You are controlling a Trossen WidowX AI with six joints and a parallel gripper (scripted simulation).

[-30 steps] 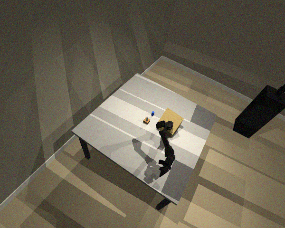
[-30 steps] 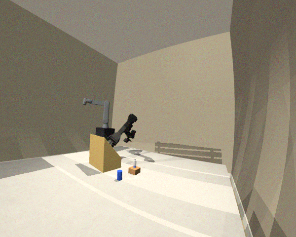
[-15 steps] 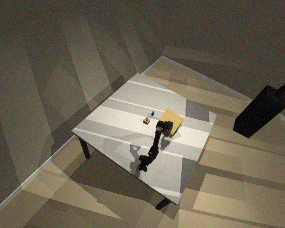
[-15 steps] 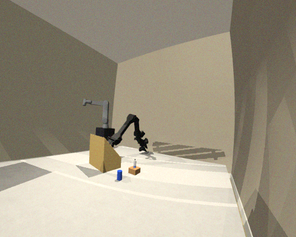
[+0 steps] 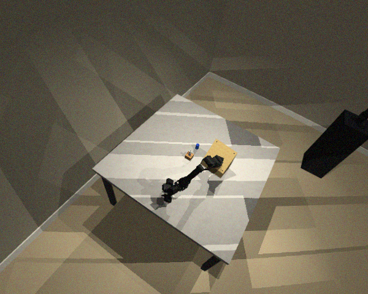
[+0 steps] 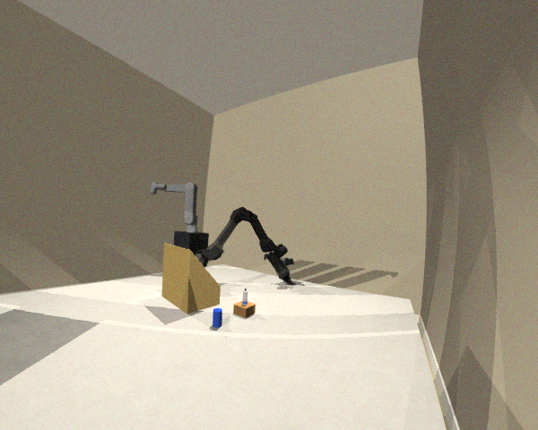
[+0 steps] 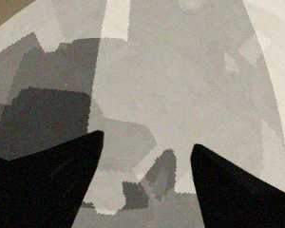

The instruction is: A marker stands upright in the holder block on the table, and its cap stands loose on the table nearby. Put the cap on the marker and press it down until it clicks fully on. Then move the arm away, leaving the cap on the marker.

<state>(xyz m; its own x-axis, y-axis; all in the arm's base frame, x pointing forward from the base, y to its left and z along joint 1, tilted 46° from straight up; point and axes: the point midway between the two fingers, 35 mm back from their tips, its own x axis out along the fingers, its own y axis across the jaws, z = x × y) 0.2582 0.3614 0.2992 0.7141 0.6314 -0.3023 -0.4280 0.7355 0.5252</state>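
Now: the blue cap 2 cm behind my gripper tip, 58 cm to the right of it and 1 cm above it. The rest, counted from my gripper tip: brown holder block (1 cm behind, 44 cm to the right).
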